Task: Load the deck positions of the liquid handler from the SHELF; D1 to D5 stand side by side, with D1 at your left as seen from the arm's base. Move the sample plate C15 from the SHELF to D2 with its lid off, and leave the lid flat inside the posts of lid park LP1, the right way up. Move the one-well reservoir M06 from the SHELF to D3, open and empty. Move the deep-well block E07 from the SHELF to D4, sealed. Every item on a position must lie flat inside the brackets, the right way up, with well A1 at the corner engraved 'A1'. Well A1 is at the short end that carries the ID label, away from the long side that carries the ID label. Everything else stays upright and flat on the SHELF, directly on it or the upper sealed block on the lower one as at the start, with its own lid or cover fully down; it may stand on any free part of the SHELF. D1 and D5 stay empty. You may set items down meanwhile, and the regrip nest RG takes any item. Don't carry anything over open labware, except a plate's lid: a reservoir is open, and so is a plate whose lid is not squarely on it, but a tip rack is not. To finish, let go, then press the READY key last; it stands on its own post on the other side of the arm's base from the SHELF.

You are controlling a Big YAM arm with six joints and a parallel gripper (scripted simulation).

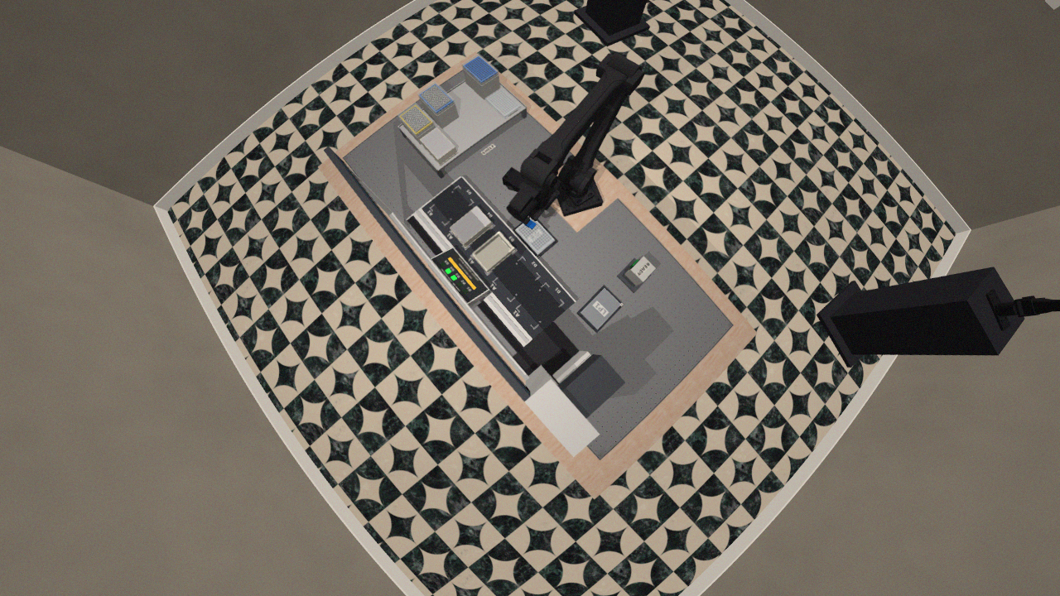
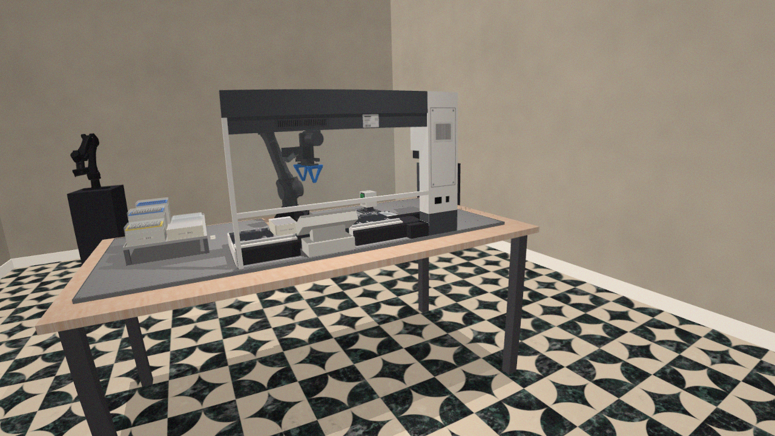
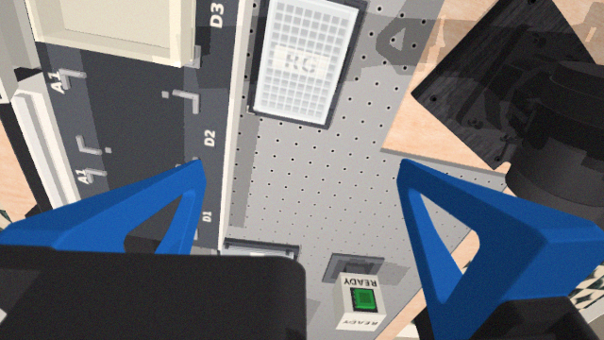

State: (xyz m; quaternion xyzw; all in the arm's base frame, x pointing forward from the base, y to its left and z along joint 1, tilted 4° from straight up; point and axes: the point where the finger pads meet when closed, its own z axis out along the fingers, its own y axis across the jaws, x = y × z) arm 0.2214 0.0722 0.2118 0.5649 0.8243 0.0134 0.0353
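The regrip nest RG is 21 cm below my hand. Also, from my hand: clear plate lid: 36 cm to the left, 20 cm below, 5 cm behind; READY key: 29 cm to the left, 22 cm behind, 14 cm below; cream one-well reservoir: 17 cm ahead, 15 cm below, 1 cm to the right.
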